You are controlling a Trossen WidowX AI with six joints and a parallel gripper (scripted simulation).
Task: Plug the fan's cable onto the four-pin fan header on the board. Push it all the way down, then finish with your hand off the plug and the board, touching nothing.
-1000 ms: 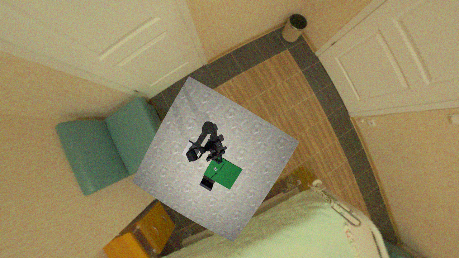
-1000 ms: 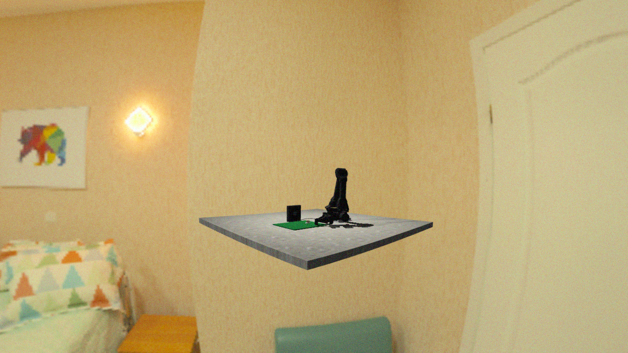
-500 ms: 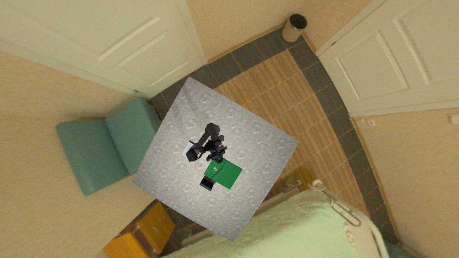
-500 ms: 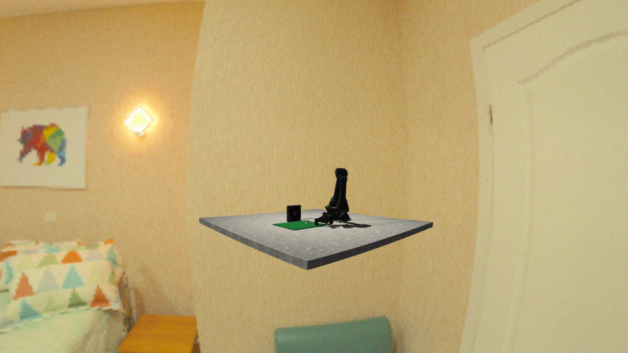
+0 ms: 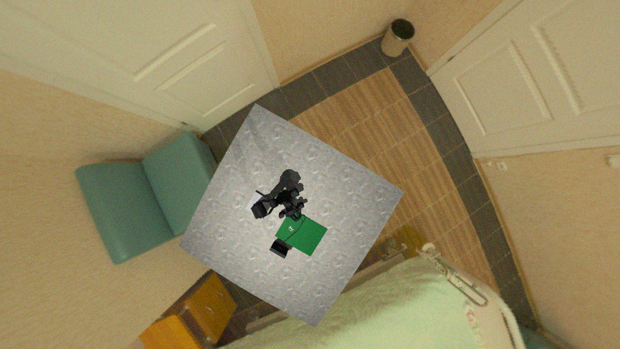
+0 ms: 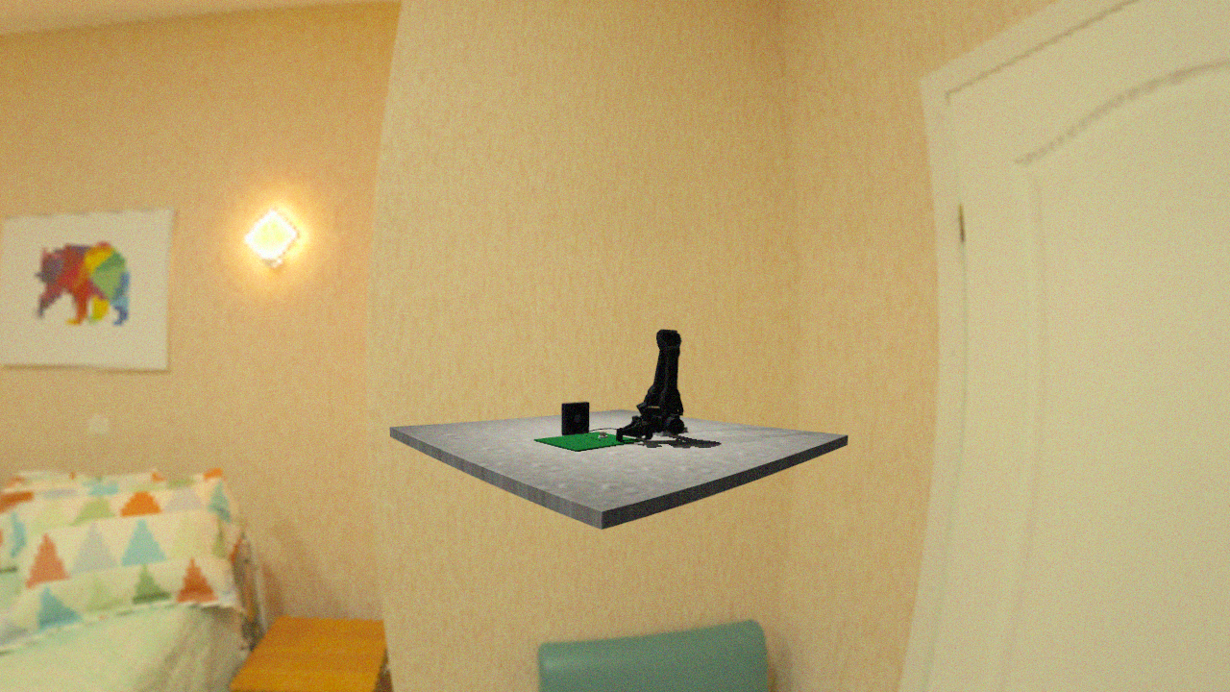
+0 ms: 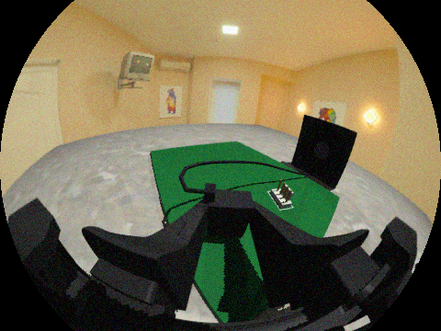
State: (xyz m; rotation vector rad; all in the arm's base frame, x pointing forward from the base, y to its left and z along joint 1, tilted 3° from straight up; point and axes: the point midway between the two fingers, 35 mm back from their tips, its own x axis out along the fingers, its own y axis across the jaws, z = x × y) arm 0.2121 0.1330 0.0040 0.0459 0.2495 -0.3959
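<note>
Right now the dark plug is 1 cm below my gripper tip. The rest, counted from my gripper tip: black fan 4 cm ahead, 24 cm to the right, 2 cm above; then green board 9 cm ahead, 6 cm to the right, 5 cm below; then fan header 1 cm ahead, 8 cm to the right, 3 cm below.
</note>
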